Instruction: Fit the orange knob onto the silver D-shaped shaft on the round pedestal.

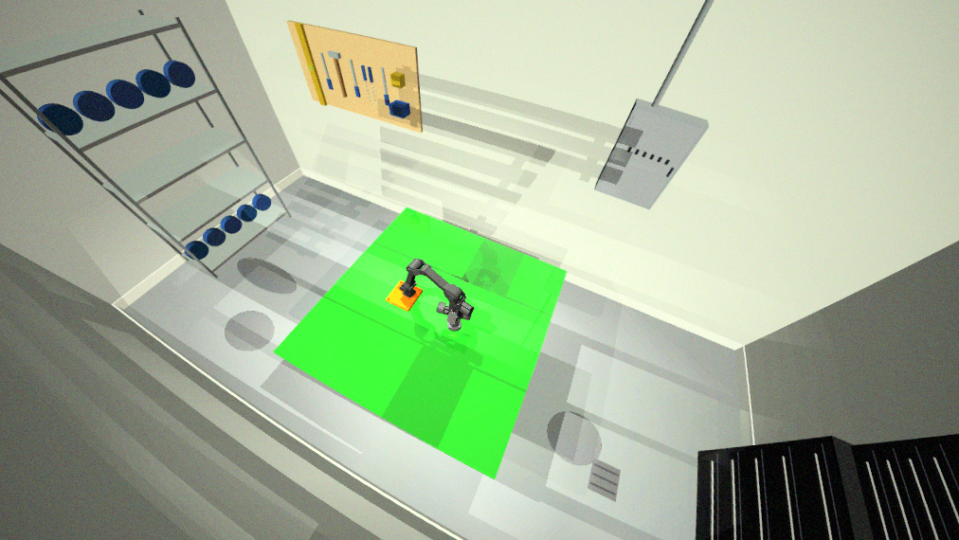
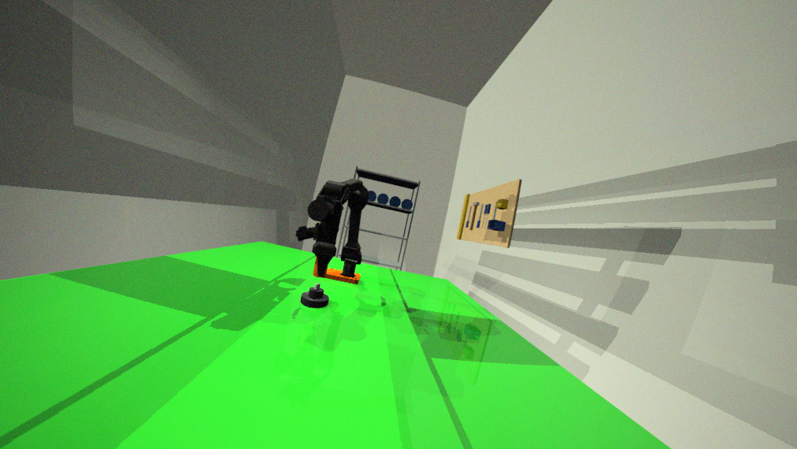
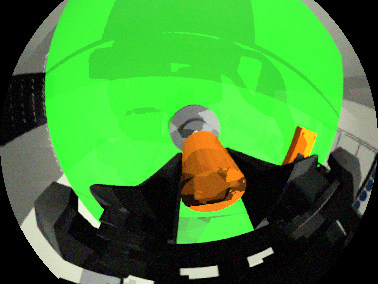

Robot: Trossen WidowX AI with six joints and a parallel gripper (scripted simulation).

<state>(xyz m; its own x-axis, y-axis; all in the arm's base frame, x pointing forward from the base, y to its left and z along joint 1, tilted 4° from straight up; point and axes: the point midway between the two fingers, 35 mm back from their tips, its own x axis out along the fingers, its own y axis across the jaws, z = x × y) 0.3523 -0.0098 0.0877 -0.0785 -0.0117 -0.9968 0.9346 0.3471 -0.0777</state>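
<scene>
My gripper tip is 3 cm below the orange knob. From my gripper tip the other things lie so: dark round pedestal 6 cm below.
</scene>
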